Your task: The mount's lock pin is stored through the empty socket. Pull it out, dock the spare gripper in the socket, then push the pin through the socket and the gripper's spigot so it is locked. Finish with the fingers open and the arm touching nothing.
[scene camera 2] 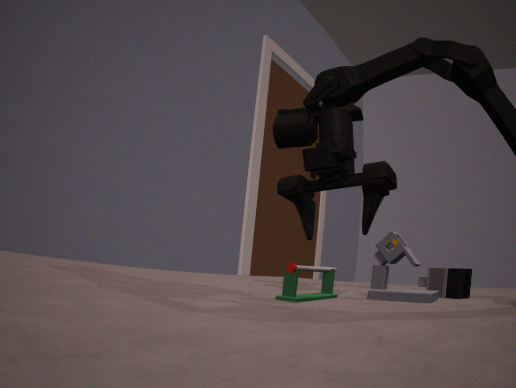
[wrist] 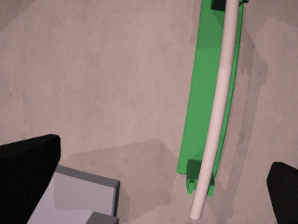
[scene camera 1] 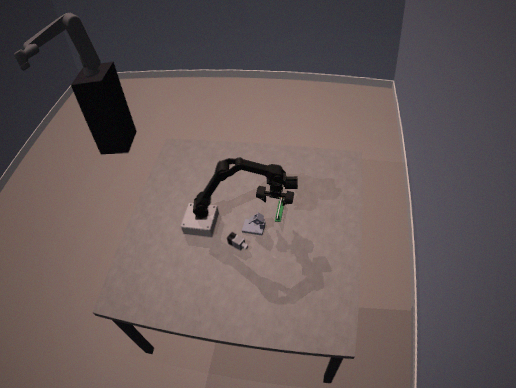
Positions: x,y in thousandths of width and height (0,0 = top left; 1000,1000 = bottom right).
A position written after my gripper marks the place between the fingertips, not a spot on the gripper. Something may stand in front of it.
My gripper (scene camera 2: 652,612) is open, holding nothing. I also see a spare gripper (scene camera 2: 881,731).
My gripper shows as well in the wrist view (wrist: 565,725). The wrist view misses the spare gripper: it is out of frame.
